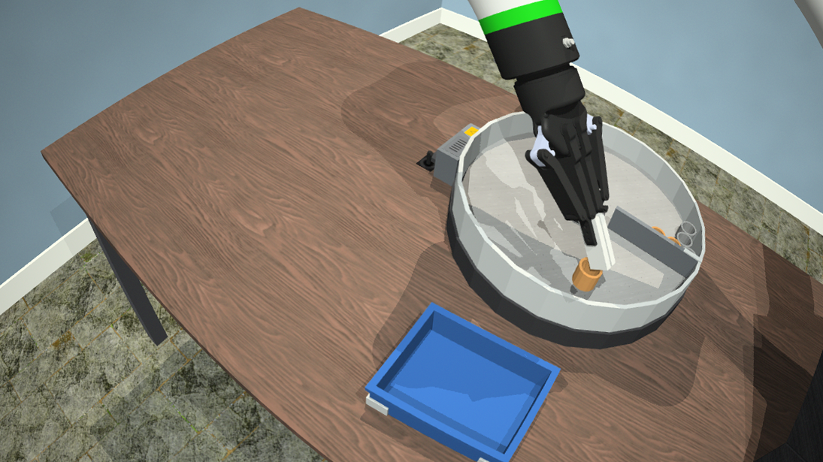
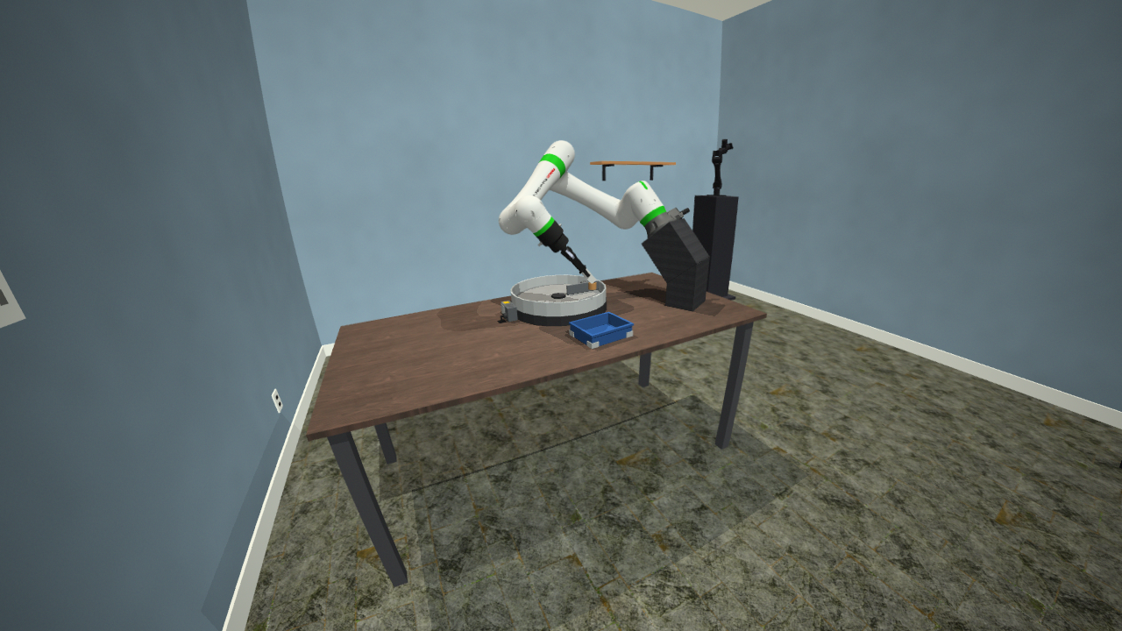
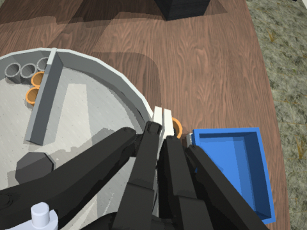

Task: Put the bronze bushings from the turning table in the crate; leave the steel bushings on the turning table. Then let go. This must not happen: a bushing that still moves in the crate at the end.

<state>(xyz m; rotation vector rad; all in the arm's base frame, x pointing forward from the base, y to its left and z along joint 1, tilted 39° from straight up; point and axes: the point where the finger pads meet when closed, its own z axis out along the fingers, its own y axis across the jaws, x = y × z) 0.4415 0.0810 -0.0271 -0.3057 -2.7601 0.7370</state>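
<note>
Right now my hand is 17 cm to the right of the blue crate, 16 cm above it and 3 cm short of it. Also, from my hand: grey turning table (18 cm to the right, 13 cm below, 8 cm ahead).
</note>
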